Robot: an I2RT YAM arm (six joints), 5 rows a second.
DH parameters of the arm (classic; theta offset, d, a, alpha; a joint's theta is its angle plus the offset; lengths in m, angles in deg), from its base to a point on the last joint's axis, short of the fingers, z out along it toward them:
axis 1: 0 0.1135 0.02 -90
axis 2: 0 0 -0.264 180
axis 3: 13.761 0 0.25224 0
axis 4: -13.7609 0 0.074 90
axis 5: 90 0 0 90
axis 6: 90 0.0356 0 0
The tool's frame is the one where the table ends.
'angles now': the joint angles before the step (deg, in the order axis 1, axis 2, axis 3, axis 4, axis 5, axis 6). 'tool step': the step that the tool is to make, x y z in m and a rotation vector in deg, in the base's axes. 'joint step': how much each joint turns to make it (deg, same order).
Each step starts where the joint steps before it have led.
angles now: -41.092 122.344 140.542 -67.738 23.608 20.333
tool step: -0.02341 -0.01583 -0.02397 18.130 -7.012 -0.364
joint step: -4.916 0.244 -2.620 -6.465 -17.226 7.071
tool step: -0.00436 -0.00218 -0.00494 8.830 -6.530 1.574
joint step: -1.493 0.111 -0.573 -1.326 -10.886 2.772
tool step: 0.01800 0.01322 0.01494 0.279 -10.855 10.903
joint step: 1.967 -1.237 -0.200 5.668 -11.600 -3.259
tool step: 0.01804 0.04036 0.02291 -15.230 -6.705 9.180
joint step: 5.733 -9.543 -13.035 16.884 2.539 -7.285
